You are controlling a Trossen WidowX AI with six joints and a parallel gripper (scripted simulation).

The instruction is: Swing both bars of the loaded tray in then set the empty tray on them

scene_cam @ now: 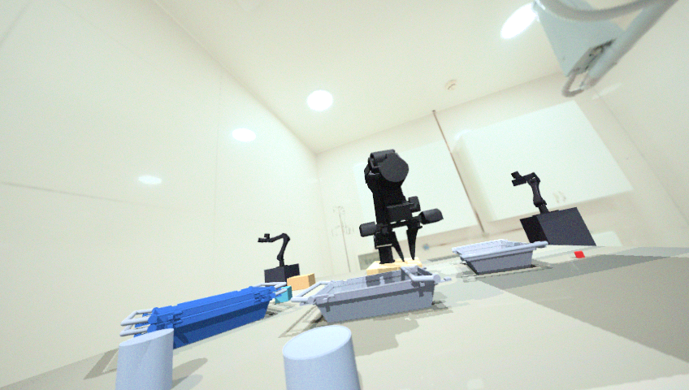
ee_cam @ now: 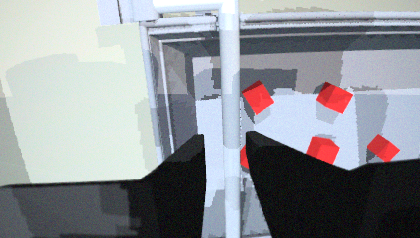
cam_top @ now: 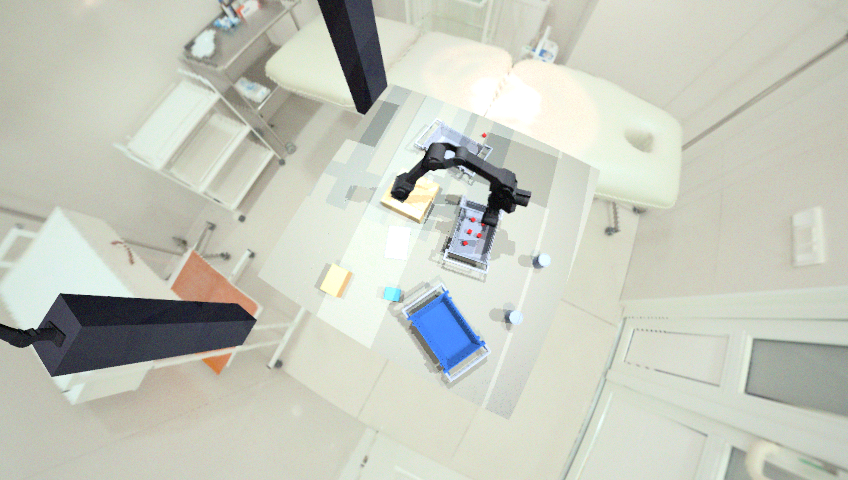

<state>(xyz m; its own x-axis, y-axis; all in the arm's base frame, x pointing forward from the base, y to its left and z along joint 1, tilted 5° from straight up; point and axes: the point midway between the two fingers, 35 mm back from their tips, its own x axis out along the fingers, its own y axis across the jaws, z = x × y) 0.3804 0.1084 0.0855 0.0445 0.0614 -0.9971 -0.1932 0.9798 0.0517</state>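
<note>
The grey tray is 300 mm behind my gripper tip, 240 mm to the left of it and 40 mm below it. The rest, counted from my gripper tip: cyan block: 510 mm to the right, 190 mm behind, 70 mm below; then white card: 300 mm to the right, 290 mm behind, 90 mm below; then red block: 420 mm to the left, 210 mm behind, 80 mm below.
</note>
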